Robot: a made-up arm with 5 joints. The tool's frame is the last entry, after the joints.
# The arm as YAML. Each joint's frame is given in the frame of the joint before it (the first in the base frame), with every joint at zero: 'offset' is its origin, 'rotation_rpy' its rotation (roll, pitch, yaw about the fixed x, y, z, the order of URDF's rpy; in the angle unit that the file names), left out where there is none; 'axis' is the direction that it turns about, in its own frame. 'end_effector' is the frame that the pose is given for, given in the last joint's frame.
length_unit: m
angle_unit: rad
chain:
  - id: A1
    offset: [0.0, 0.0, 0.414]
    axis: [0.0, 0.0, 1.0]
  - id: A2
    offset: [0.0, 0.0, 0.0]
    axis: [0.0, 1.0, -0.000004]
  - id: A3
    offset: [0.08, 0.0, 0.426]
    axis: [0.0, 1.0, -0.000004]
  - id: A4
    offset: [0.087, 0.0, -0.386]
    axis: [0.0, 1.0, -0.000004]
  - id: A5
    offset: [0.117, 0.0, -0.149]
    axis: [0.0, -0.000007, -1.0]
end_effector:
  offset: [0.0, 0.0, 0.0]
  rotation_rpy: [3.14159, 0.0, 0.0]
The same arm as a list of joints. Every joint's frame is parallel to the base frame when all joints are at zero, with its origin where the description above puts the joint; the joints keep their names.
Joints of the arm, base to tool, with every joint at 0 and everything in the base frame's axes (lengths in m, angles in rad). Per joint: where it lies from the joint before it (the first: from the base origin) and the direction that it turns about. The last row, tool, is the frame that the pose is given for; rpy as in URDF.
A1: axis +z xyz 0 0 0.414
A2: axis +y xyz 0 0 0
A3: axis +y xyz 0.08 0 0.426
A4: axis +y xyz 0.087 0 -0.386
A5: axis -z xyz 0.117 0 -0.149
tool: xyz 0 0 0 rpy 3.1416 0 0

